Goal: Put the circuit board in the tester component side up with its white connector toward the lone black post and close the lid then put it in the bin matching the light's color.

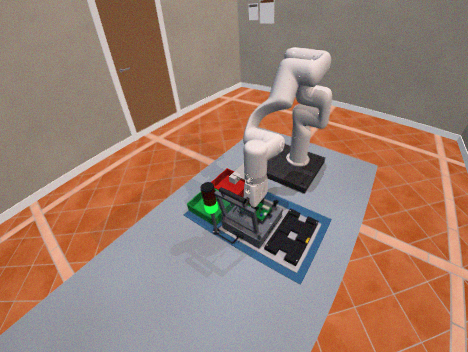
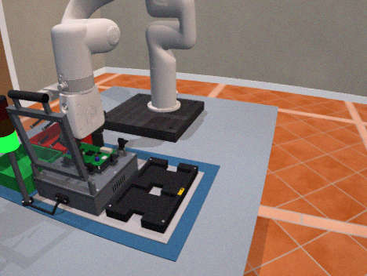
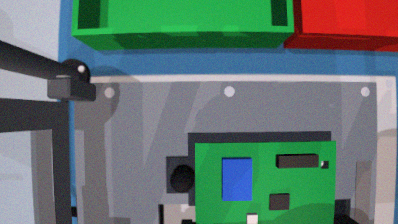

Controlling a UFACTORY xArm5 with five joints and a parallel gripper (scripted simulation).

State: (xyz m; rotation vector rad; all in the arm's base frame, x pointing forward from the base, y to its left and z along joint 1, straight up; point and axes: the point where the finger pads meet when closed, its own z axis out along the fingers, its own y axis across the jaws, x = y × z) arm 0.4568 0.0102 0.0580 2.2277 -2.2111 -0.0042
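My hand is 200 mm to the left of the green bin, 80 mm above it and 50 mm short of it. The rest, counted from my hand: green circuit board (10 mm below); black catch (60 mm to the left, 60 mm behind); clear lid (120 mm ahead, 90 mm above).
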